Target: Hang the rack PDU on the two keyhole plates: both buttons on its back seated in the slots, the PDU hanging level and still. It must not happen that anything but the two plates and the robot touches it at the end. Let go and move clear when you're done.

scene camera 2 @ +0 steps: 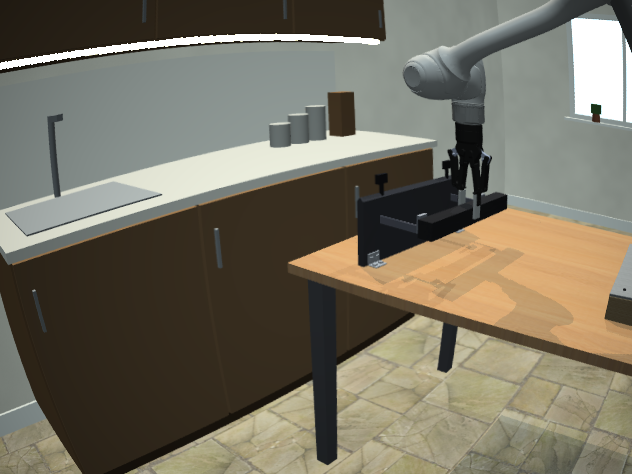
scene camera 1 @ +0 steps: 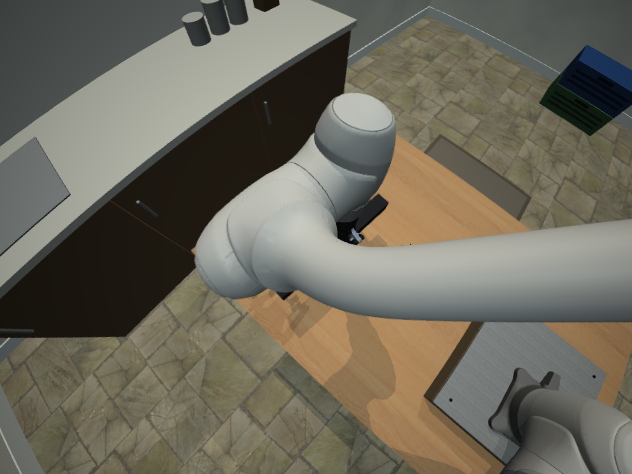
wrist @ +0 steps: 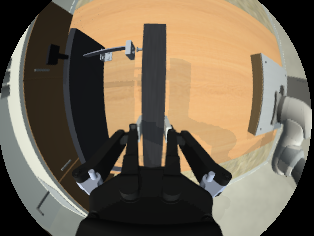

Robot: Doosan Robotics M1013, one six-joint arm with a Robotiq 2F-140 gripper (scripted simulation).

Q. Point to a rack PDU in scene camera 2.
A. At 433, 227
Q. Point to a rack PDU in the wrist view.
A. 153, 78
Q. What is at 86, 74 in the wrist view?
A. A panel.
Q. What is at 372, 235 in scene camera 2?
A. A panel.
